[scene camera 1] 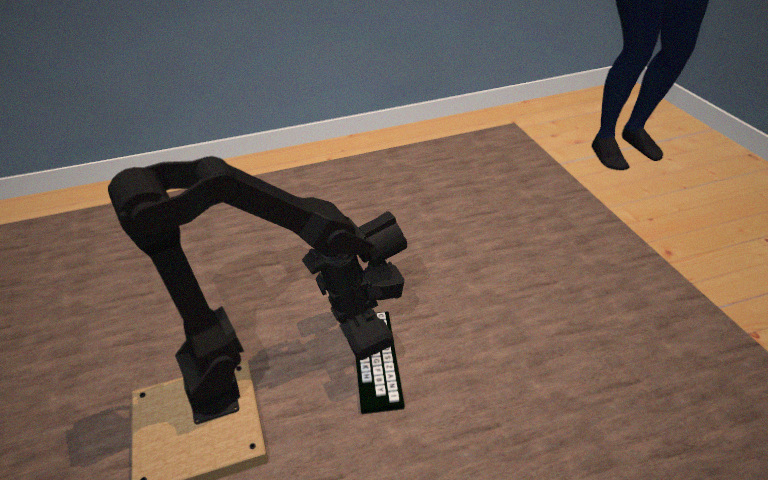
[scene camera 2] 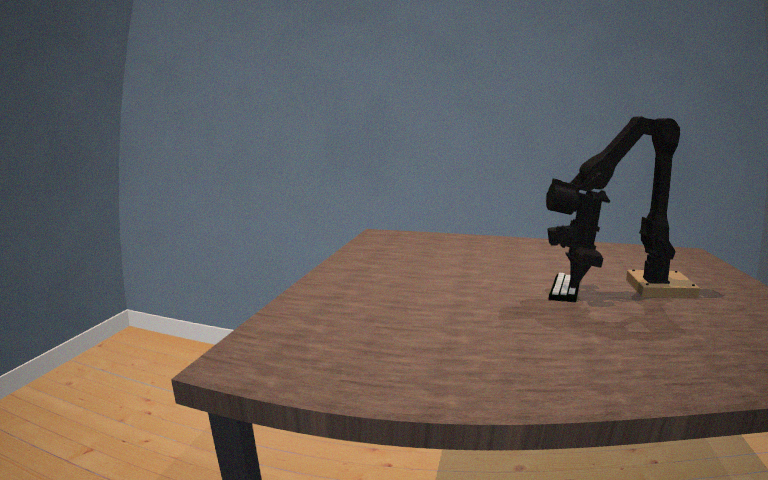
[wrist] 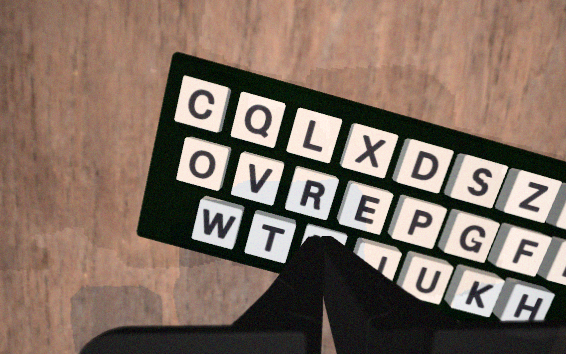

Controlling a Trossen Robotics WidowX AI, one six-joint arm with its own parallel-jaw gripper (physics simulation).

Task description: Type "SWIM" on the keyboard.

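Frame: origin at the arm's base, x ahead, y left, z up, level; metres.
Seen in the pictures: gripper, fingertip midpoint: (scene camera 2: pixel 572 288) (wrist: pixel 319 248); arm's base, origin of the base link: (scene camera 1: pixel 214 400) (scene camera 2: pixel 656 280).
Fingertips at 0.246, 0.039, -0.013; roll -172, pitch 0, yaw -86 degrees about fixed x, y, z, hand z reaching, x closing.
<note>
Pixels of each thing's top centre, then the offset from my fingertips to it, as dx, dy, dz. Level surfaces: height alone.
- keyboard, middle of its top: (wrist: pixel 432 227) (scene camera 1: pixel 375 354) (scene camera 2: pixel 566 282) +0.010, -0.037, +0.003
- W key, middle of its top: (wrist: pixel 216 224) +0.008, +0.036, +0.003
- S key, middle of its top: (wrist: pixel 479 181) (scene camera 1: pixel 387 357) +0.026, -0.050, +0.003
- I key, middle of its top: (scene camera 1: pixel 393 395) +0.009, -0.123, +0.003
- J, middle of its top: (wrist: pixel 321 249) +0.000, -0.001, +0.000
- brown table, its level: dz -0.013
- T key, middle of its top: (wrist: pixel 269 238) +0.004, +0.017, +0.003
- J key, middle of its top: (wrist: pixel 375 267) -0.005, -0.019, +0.003
The keyboard (scene camera 1: pixel 373 403) (scene camera 2: pixel 564 298) (wrist: pixel 159 200) is a dark green board with white letter keys, lying on the table. In the wrist view, the W key (wrist: pixel 218 223) is at lower left and the S key (wrist: pixel 477 181) is in the upper row at right. The I key (scene camera 1: pixel 394 396) shows at the near end in scene camera 1. My gripper (scene camera 2: pixel 574 287) (wrist: pixel 319 248) is shut and empty, pointing down over the key between T and J (wrist: pixel 327 231), whose letter is mostly covered. Whether the tips touch it, I cannot tell.
The arm stands on a pale wooden base (scene camera 1: pixel 198 447) (scene camera 2: pixel 668 291) on the brown table (scene camera 1: pixel 538 339) (scene camera 2: pixel 396 339). A person's legs (scene camera 1: pixel 617 107) show on the floor beyond the table. The T key (wrist: pixel 271 237) and J key (wrist: pixel 382 262) flank the fingertips.
</note>
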